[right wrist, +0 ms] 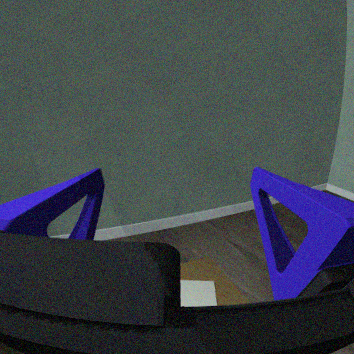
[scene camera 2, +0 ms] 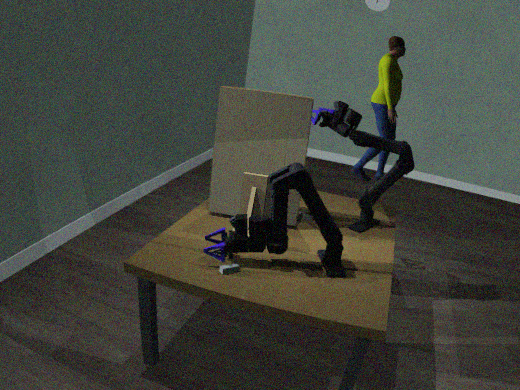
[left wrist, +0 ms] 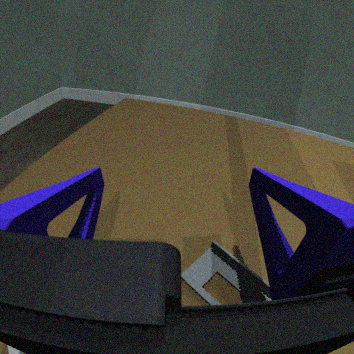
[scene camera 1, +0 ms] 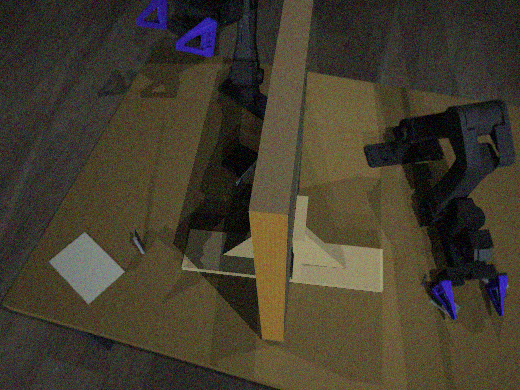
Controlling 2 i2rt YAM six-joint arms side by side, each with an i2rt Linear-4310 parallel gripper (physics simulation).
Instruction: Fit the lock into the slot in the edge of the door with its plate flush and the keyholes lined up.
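Pixels of known places: left gripper, between the fingertips: [scene camera 2: 204, 244] [left wrist: 176, 175] [scene camera 1: 478, 317]; right gripper, between the fingertips: [right wrist: 176, 175] [scene camera 2: 313, 109] [scene camera 1: 156, 33]; left arm's base, origin of its link: [scene camera 2: 331, 264] [scene camera 1: 402, 152]; right arm's base, origin of its link: [scene camera 2: 364, 225] [scene camera 1: 249, 99].
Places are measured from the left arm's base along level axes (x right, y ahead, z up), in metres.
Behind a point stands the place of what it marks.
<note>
The door [scene camera 1: 282, 115] {x 0.383, y 0.309, z 0.561 m} [scene camera 2: 262, 125] {x 0.350, y 0.268, z 0.421 m} stands upright; its slot and keyhole cannot be made out. A light grey piece with a square opening and a dark side [left wrist: 200, 267] {x 0.017, y 0.434, z 0.002 m} lies under my left gripper [scene camera 1: 478, 316] {x 0.000, y 0.469, z 0.056 m} [scene camera 2: 205, 244] {x 0.000, y 0.469, z 0.056 m} [left wrist: 176, 175] {x 0.000, y 0.469, z 0.056 m}, towards its right finger in the left wrist view. A pale block [scene camera 2: 229, 269] {x -0.097, y 0.382, z 0.015 m} lies beside that gripper. A dark piece with a thin pale edge [scene camera 1: 246, 174] {x 0.426, y 0.016, z 0.017 m} is in shadow left of the door. I cannot tell which is the lock. My left gripper is open, low over the table. My right gripper [scene camera 1: 157, 36] {x 0.557, y 0.020, z 0.481 m} [scene camera 2: 315, 116] {x 0.557, y 0.020, z 0.481 m} [right wrist: 176, 175] {x 0.557, y 0.020, z 0.481 m} is open, high up.
Cream feet [scene camera 1: 352, 267] {x 0.217, y 0.311, z 0.018 m} brace the door on both sides. A white square [scene camera 1: 86, 267] {x 0.833, y 0.211, z 0.001 m} [right wrist: 197, 292] {x 0.850, y 0.190, z 0.001 m} lies at the left of the table [scene camera 2: 280, 295] {x -0.225, y 0.225, z 0.000 m} in scene camera 1, with a small grey piece [scene camera 1: 138, 242] {x 0.695, y 0.195, z 0.060 m} near it. A person [scene camera 2: 387, 80] stands beyond the table.
</note>
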